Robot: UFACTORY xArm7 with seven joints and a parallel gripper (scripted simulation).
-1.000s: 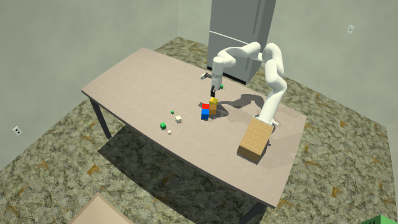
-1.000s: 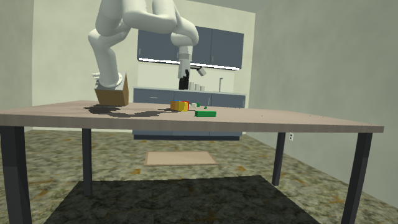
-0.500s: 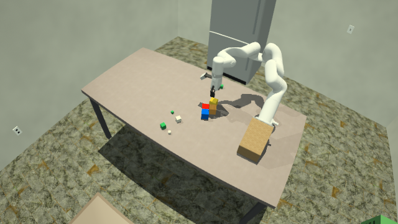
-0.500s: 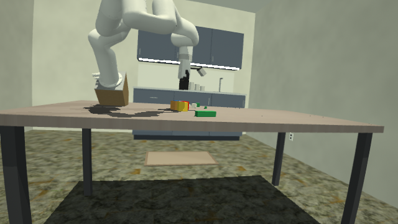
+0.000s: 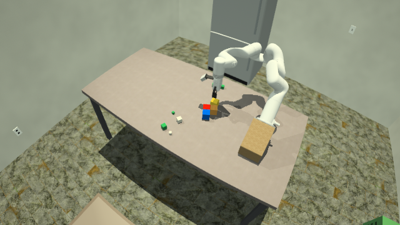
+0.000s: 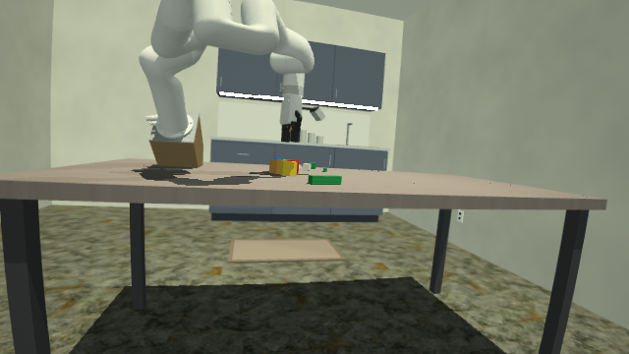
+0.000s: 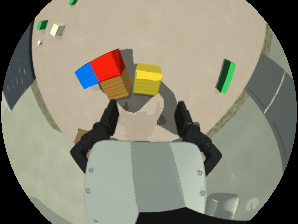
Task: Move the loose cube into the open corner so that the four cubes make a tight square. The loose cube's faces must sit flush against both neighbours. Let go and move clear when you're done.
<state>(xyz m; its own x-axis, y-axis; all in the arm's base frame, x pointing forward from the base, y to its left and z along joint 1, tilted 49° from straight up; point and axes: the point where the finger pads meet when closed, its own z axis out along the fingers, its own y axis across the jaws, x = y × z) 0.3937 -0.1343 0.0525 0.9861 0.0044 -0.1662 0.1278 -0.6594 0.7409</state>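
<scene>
Now: hand 100 mm above the yellow cube. Also, from my hand: red cube: 100 mm below, 90 mm to the left, 30 mm ahead; blue cube: 130 mm to the left, 100 mm below, 10 mm ahead; orange cube: 100 mm below, 70 mm to the left, 20 mm behind.
</scene>
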